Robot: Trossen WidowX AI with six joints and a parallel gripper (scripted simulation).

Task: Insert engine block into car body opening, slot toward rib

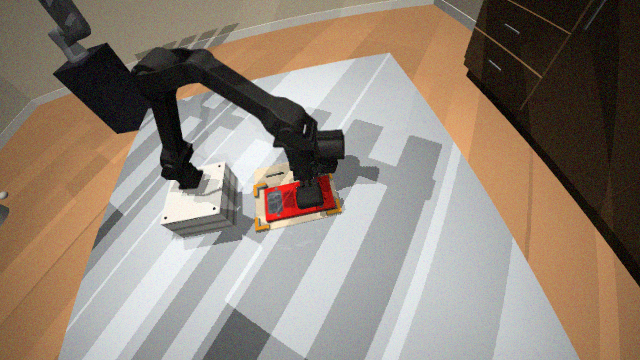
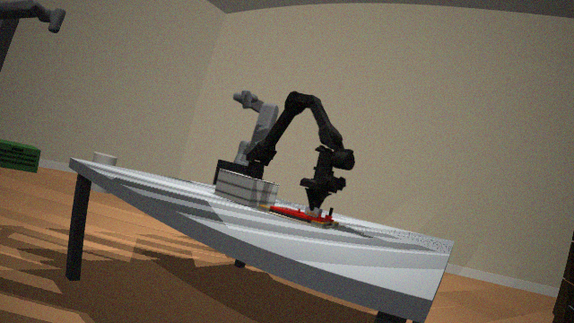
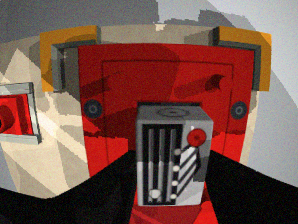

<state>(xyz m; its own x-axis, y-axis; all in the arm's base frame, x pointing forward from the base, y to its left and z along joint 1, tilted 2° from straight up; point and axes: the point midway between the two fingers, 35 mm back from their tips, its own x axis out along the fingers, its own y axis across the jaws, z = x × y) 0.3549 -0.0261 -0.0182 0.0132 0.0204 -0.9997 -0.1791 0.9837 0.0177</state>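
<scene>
My gripper tip is 10 mm above the grey engine block.
</scene>
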